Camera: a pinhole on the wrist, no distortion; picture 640 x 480 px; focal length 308.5 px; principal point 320.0 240.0 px. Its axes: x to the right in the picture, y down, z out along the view. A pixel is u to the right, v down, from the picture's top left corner.
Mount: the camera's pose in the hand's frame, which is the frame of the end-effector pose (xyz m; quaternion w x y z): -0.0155 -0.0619 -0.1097 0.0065 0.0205 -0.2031 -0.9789
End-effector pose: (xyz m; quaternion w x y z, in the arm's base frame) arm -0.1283 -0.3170 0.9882 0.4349 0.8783 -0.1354 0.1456
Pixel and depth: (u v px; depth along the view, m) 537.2 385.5 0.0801
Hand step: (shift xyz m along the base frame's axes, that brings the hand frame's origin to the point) -0.0484 0.0657 -0.0623
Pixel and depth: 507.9 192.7 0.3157
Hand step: -0.2206 -0.1593 -0.0962
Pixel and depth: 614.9 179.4 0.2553
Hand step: -0.2653 -0.0935 -0.0979
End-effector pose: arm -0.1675 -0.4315 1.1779 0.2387 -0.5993 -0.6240 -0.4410
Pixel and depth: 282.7 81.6 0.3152
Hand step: 0.2292 0.0789 0.0053
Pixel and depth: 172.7 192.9 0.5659
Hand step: 0.2878 0.4188 0.0642
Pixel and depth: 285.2 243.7 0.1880
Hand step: 0.0260 0.0513 -0.0310
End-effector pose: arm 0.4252 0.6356 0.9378 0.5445 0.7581 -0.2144 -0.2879
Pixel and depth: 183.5 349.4 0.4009
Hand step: -0.1069 -0.3089 -0.1347
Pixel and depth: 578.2 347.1 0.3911
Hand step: -0.4605 0.0370 -0.0333
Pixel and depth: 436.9 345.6 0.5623
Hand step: -0.5043 -0.1662 -0.0819
